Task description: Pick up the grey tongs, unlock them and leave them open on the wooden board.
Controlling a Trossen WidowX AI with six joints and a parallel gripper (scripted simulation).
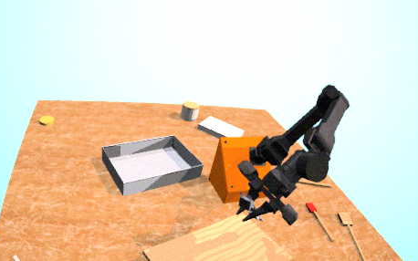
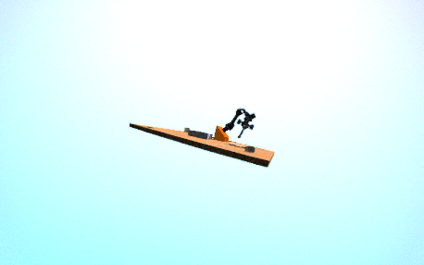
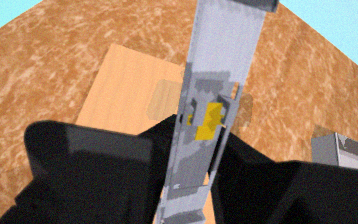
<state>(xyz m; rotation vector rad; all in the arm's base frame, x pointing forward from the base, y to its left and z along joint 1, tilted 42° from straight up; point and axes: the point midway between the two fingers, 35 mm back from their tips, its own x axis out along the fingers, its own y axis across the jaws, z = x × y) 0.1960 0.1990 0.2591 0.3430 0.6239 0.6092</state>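
Right now the yellow lock piece is 2 cm behind my gripper tip and 4 cm above it. Also, from my gripper tip: grey roasting tin: 12 cm ahead, 42 cm to the right, 16 cm below; then white block: 24 cm behind, 70 cm to the right, 17 cm below; then wooden board: 1 cm behind, 18 cm below.
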